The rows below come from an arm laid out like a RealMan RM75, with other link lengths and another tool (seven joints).
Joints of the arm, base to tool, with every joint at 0 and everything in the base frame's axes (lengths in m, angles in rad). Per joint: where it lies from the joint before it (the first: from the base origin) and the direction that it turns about. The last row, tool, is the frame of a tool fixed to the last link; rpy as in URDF.
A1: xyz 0 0 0.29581 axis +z
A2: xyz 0 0 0 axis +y
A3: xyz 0 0 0.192 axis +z
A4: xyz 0 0 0 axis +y
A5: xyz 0 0 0.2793 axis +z
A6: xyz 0 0 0 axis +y
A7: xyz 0 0 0.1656 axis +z
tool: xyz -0.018 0.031 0.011 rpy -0.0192 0 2.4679
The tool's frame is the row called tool.
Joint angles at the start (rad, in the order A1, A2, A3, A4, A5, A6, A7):
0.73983, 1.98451, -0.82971, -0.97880, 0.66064, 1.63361, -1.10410
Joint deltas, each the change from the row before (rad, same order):
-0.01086, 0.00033, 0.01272, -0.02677, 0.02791, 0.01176, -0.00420
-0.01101, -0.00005, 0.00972, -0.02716, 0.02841, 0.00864, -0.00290
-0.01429, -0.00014, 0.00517, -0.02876, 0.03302, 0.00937, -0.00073
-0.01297, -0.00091, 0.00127, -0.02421, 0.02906, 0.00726, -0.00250
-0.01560, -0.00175, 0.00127, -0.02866, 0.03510, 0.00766, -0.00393
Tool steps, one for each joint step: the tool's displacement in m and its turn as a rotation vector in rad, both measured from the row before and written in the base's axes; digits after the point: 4 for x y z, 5 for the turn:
-0.0045, -0.0005, 0.0076, 0.01800, 0.02726, 0.01327
-0.0045, -0.0003, 0.0075, 0.01980, 0.02440, 0.01455
-0.0046, -0.0012, 0.0072, 0.01774, 0.02518, 0.01440
-0.0038, -0.0014, 0.0058, 0.01373, 0.01872, 0.01541
-0.0044, -0.0018, 0.0072, 0.01718, 0.02100, 0.02010

